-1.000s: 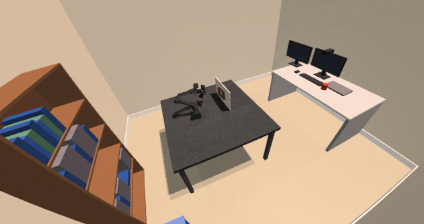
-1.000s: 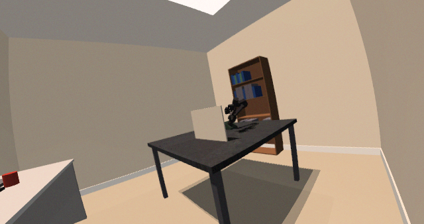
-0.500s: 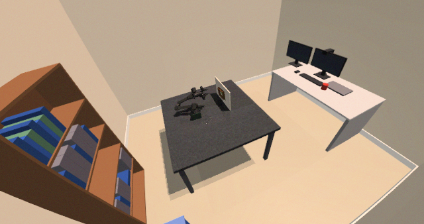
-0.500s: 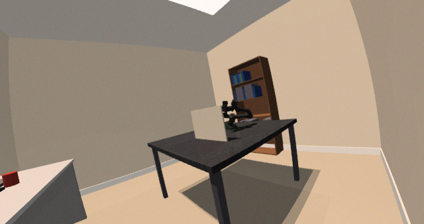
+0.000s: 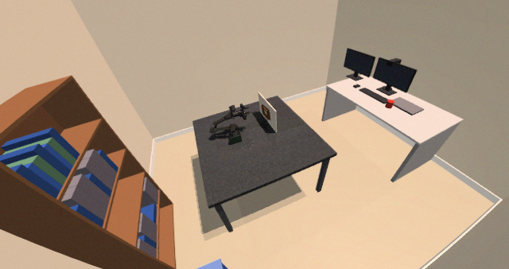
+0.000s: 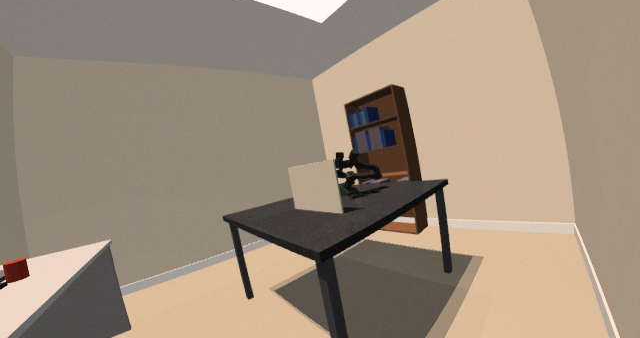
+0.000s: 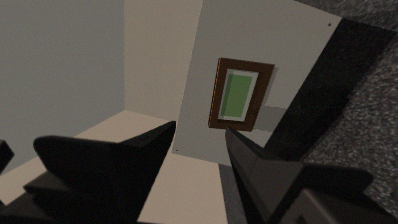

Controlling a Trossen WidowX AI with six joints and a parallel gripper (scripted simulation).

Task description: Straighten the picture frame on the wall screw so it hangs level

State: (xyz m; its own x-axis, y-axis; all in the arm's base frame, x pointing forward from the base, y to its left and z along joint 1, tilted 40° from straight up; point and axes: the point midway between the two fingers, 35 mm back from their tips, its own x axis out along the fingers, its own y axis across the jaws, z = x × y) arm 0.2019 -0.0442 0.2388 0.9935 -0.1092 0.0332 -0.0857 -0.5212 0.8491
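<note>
Now: the picture frame 190 mm ahead of my gripper tip, 90 mm below it and 20 mm to the right of it.
</note>
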